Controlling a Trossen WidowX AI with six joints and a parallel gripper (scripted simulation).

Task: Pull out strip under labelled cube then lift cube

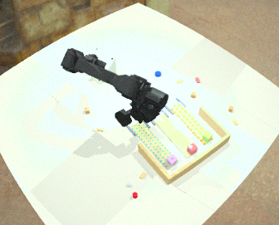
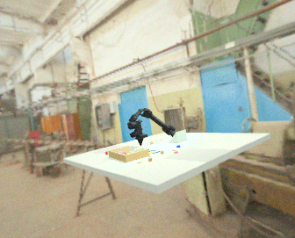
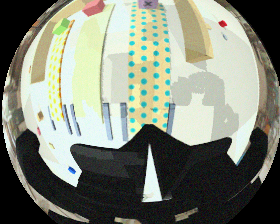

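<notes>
The teal-dotted strip lies 9 cm ahead of my gripper tip, 3 cm to the right of it and 4 cm below it. Round my gripper tip: blue disc: 14 cm behind, 30 cm to the left, 3 cm below; labelled cube: 20 cm ahead, 5 cm to the right, 2 cm below; red disc: 18 cm ahead, 25 cm to the right, 3 cm below.
</notes>
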